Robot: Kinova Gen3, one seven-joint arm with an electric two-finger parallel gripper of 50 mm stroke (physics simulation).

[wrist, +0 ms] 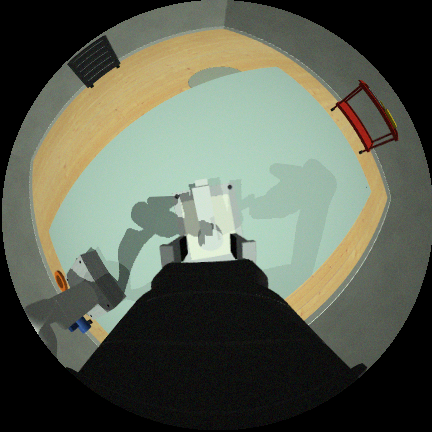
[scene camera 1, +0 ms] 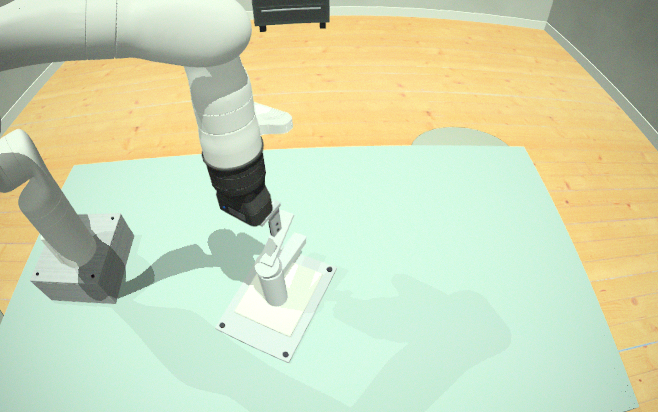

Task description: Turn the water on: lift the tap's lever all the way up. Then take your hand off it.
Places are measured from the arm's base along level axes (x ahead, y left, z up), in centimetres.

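Pixels of known places: gripper, fingertip midpoint: (wrist: pixel 208 243) (scene camera 1: pixel 261 224); arm's base, link origin: (wrist: pixel 88 293) (scene camera 1: pixel 79 251).
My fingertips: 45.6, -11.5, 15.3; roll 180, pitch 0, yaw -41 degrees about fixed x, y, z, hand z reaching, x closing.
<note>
For each thing: its top centre in the pictures, then the offset to it from my fingertips, as dx, dy, dz. Level surfaces: height alone.
- upright grey cylinder body, top centre: (scene camera 1: pixel 269 268) -0.4, -0.7, -12.2
- pale base plate, top centre: (scene camera 1: pixel 276 296) (wrist: pixel 209 230) -0.4, -0.7, -23.4
- spout, top centre: (scene camera 1: pixel 287 248) (wrist: pixel 203 201) +3.4, +5.1, -14.7
- pale green table, surface height: dz -24.7
The tap has an upright grey cylinder body (scene camera 1: pixel 274 291) on a pale base plate (scene camera 1: pixel 254 334). Its flat white lever (scene camera 1: pixel 286 224) (wrist: pixel 202 202) slopes upward from the top of the body, above the spout (scene camera 1: pixel 295 248) (wrist: pixel 201 182). The exact lever angle is hard to tell. My gripper (scene camera 1: pixel 271 232) (wrist: pixel 208 243) is open and holds nothing. It is over the tap, near the lever. In the wrist view its fingers are wide apart, one on each side, with the tap body showing between them. The scene view hides part of the gripper, so contact with the lever cannot be told.
The arm's grey block base (scene camera 1: pixel 125 240) (wrist: pixel 109 287) stands at the left of the pale green table (scene camera 1: pixel 425 215) (wrist: pixel 215 130). A dark cabinet (scene camera 1: pixel 291 15) (wrist: pixel 94 61) stands beyond the table. A red-framed item (wrist: pixel 356 125) stands by the wall in the wrist view.
</note>
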